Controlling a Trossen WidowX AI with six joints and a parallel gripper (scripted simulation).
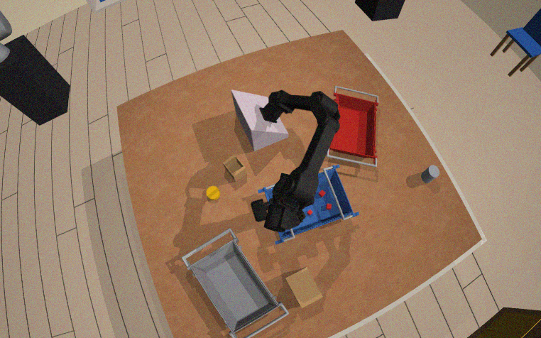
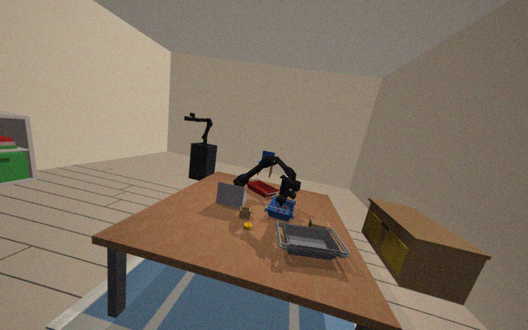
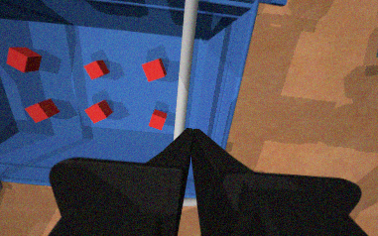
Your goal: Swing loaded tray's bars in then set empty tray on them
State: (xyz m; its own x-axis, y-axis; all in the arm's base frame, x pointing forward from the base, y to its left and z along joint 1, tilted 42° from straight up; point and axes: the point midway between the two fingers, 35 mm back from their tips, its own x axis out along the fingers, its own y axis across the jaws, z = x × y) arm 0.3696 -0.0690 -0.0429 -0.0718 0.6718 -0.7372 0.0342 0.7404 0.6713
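The red tray lies 410 mm to the left of my gripper tip, 230 mm behind it and 40 mm below it. From my gripper tip the other things lie so: yellow disc: 210 mm to the right, 160 mm behind, 80 mm below; cardboard box: 220 mm behind, 100 mm to the right, 70 mm below; tan block: 270 mm ahead, 60 mm below, 20 mm to the right.
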